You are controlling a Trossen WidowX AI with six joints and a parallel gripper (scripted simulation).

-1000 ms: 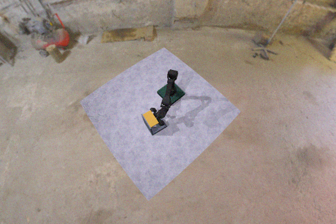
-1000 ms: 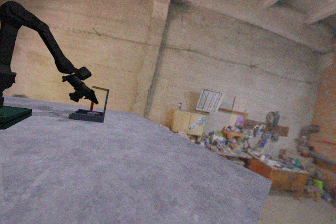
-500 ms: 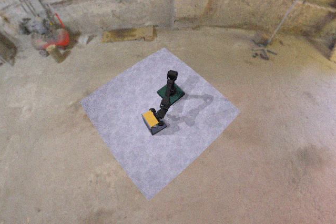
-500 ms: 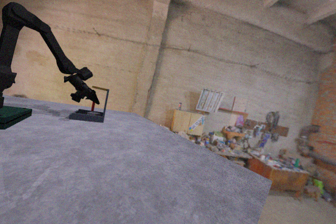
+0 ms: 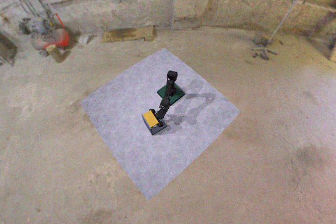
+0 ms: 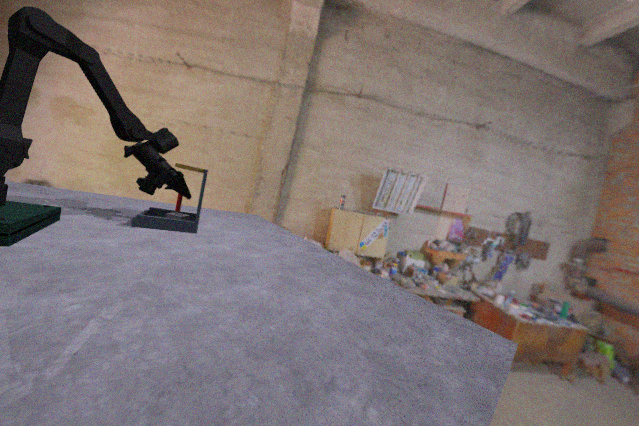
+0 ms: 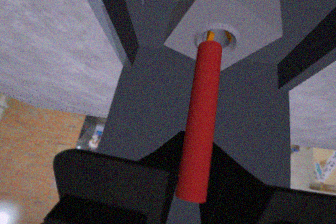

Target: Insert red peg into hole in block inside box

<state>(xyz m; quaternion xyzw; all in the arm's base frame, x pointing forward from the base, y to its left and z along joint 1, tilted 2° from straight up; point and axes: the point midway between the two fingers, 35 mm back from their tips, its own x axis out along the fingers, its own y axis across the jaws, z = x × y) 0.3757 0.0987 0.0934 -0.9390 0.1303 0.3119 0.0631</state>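
My gripper tip is now 30 mm short of the back wall and 10 mm below it. The rest, counted from my gripper tip: red peg: 30 mm behind, 10 mm to the left, 10 mm below; roof: 10 mm behind, 10 mm to the left, 100 mm above.
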